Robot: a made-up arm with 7 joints.
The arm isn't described. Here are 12 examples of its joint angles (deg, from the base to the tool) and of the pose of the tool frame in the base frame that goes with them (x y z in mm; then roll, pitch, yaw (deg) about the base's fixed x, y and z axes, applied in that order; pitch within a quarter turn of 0, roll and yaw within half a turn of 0).
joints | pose
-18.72 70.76 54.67 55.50 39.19 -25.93 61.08 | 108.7 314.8 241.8 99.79 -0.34 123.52
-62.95 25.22 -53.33 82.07 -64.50 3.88 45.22 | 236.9 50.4 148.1 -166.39 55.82 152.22
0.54 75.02 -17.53 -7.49 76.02 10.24 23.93 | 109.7 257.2 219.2 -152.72 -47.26 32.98
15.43 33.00 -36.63 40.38 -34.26 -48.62 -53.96 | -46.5 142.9 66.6 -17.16 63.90 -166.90
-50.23 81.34 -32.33 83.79 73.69 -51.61 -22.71 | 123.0 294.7 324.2 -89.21 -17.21 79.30
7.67 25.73 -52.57 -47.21 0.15 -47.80 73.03 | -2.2 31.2 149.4 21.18 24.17 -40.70
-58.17 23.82 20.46 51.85 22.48 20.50 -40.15 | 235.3 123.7 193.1 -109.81 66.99 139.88
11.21 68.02 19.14 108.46 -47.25 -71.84 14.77 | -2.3 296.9 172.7 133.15 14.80 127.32
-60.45 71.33 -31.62 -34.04 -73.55 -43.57 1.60 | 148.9 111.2 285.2 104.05 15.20 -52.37
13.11 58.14 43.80 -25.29 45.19 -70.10 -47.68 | 81.1 248.0 253.8 -113.94 -16.31 14.95
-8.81 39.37 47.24 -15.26 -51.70 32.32 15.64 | 109.7 169.4 197.6 50.81 70.91 -4.02
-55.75 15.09 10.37 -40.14 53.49 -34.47 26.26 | 234.8 77.4 266.9 73.70 -49.52 54.48
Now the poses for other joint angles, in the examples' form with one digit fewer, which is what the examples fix.
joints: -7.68 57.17 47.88 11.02 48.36 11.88 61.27
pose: 103 292 216 93.7 -12.7 137.4
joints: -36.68 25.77 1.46 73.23 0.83 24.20 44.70
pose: 164 115 92 -164.2 19.0 159.6
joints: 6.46 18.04 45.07 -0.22 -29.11 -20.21 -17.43
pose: 56 164 105 96.9 57.4 33.3
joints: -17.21 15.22 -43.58 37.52 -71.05 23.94 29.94
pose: 89 21 97 -84.6 19.9 -167.4
